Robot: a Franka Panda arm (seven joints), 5 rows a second.
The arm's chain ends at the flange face. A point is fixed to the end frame.
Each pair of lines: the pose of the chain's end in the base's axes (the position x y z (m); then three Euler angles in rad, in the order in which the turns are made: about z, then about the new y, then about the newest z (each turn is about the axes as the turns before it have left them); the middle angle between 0 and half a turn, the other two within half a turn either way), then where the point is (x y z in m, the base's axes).
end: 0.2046, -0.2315, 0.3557, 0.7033, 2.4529, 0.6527
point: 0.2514 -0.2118 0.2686
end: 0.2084, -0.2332, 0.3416, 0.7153, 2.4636, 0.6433
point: 0.2544 -0.2136 0.2541
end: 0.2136, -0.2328, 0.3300, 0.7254, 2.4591, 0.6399
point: 0.2598 -0.2125 0.2428
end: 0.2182, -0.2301, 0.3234, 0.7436, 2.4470, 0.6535
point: 0.2645 -0.2082 0.2366
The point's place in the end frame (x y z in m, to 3 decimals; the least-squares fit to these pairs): 0.005 -0.023 0.098
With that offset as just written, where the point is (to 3 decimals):
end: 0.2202, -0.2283, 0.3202, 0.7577, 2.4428, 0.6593
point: 0.266 -0.205 0.234
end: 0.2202, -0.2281, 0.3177, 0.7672, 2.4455, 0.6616
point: 0.266 -0.205 0.231
